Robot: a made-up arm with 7 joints. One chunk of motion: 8 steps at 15 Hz.
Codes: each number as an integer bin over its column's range. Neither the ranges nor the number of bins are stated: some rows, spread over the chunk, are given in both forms.
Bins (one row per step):
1: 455 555 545 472 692 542
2: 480 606 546 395 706 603
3: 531 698 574 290 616 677
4: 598 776 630 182 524 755
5: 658 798 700 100 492 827
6: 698 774 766 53 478 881
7: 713 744 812 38 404 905
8: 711 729 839 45 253 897
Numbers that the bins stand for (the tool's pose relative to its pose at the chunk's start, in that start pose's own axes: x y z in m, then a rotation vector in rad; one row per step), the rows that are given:
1: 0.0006 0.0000 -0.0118 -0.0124 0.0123 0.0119
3: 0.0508 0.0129 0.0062 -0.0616 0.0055 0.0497
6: 0.1611 0.0197 0.1254 -0.1257 -0.0069 0.1069
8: 0.1697 0.0157 0.1707 -0.1278 -0.0272 0.1114
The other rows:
2: 0.0171 0.0046 -0.0111 -0.0332 0.0136 0.0290
4: 0.0951 0.0199 0.0410 -0.0908 -0.0028 0.0716
5: 0.1347 0.0219 0.0844 -0.1130 -0.0057 0.0918
7: 0.1711 0.0170 0.1539 -0.1297 -0.0136 0.1137

